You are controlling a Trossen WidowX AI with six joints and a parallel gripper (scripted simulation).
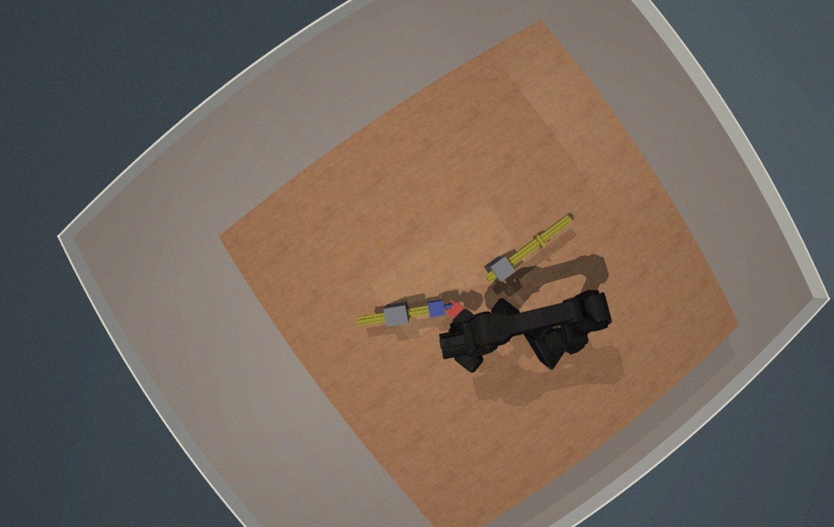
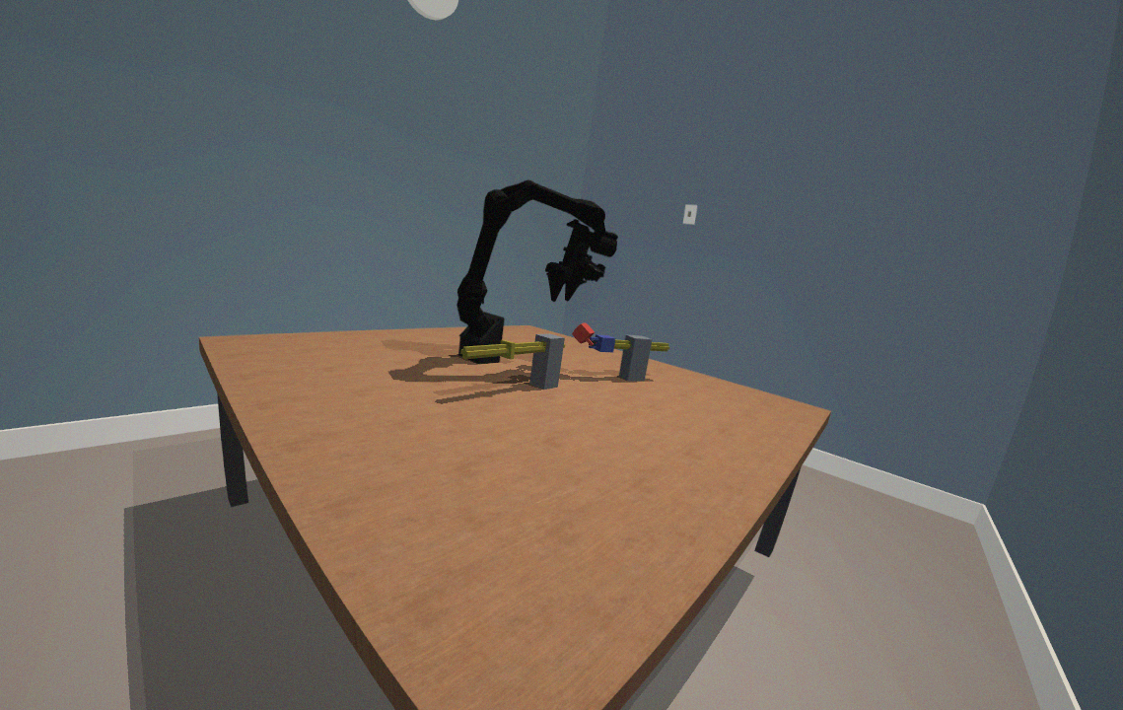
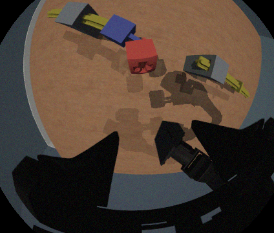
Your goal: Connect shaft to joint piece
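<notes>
The red square joint piece lies 8 cm ahead of my gripper tip, 3 cm to the left of it and 8 cm below it.
</notes>
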